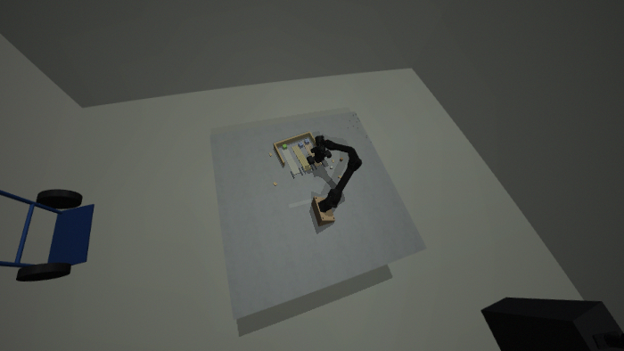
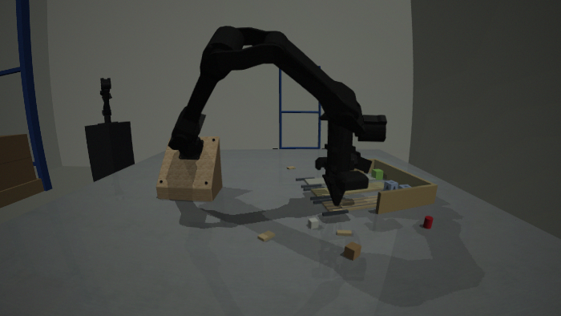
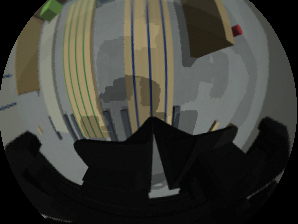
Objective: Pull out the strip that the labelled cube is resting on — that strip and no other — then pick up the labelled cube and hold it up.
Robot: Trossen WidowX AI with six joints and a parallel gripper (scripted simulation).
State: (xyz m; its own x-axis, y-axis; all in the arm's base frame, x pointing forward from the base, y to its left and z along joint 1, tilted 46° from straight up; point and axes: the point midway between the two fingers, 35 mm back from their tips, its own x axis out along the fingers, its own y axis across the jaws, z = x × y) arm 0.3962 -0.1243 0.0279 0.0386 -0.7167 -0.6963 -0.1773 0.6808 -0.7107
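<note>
Now: the wooden strip 10 cm ahead of my gripper tip and 2 cm to the left of it. Round my gripper tip: red cylinder: 18 cm ahead, 13 cm to the right, 1 cm above; then brown cube: 20 cm to the right, 1 cm behind.
</note>
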